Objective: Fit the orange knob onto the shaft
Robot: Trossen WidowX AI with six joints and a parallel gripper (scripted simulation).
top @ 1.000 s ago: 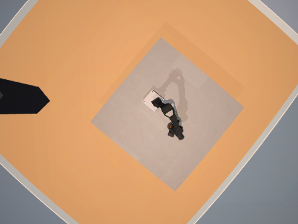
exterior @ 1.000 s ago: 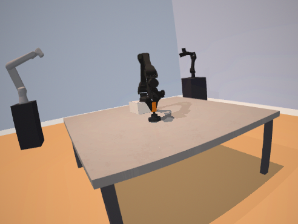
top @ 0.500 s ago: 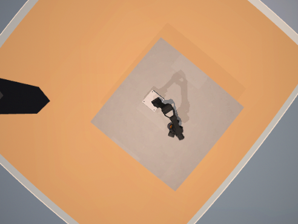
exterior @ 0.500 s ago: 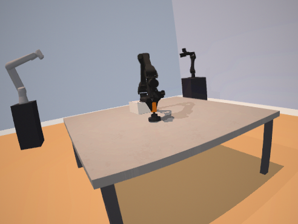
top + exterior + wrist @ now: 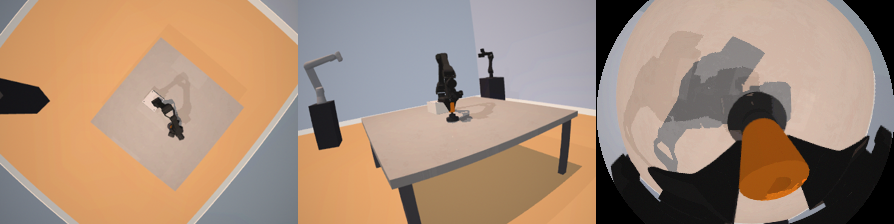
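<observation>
Right now the orange knob is 20 mm above my gripper tip. Also, from my gripper tip: round pedestal: 40 mm below.
</observation>
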